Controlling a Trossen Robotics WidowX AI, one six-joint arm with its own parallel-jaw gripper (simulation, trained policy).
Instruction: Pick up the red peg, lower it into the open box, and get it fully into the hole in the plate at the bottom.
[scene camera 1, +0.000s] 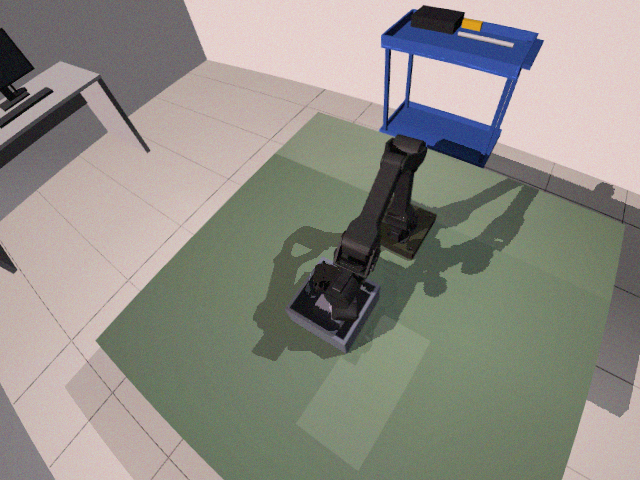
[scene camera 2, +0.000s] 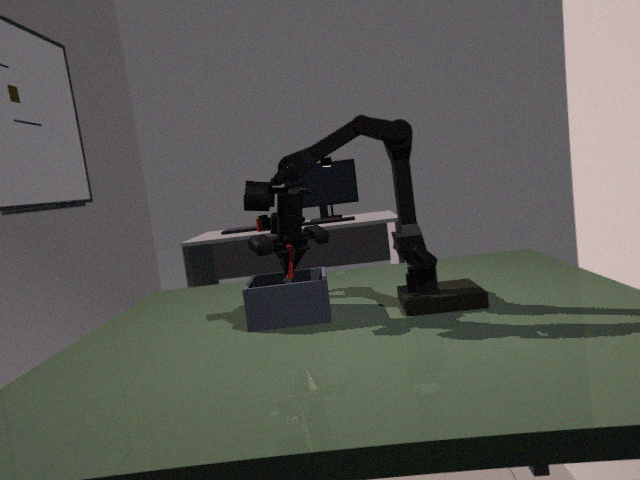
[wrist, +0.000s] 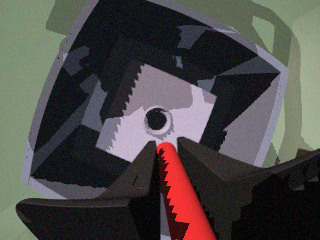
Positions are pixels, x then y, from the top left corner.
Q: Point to my gripper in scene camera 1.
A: At 337, 295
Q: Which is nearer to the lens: the light plate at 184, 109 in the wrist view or the grey box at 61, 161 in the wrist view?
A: The light plate.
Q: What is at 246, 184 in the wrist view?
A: My gripper.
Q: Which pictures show my gripper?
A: Scene camera 1, scene camera 2 and the wrist view: all of them.
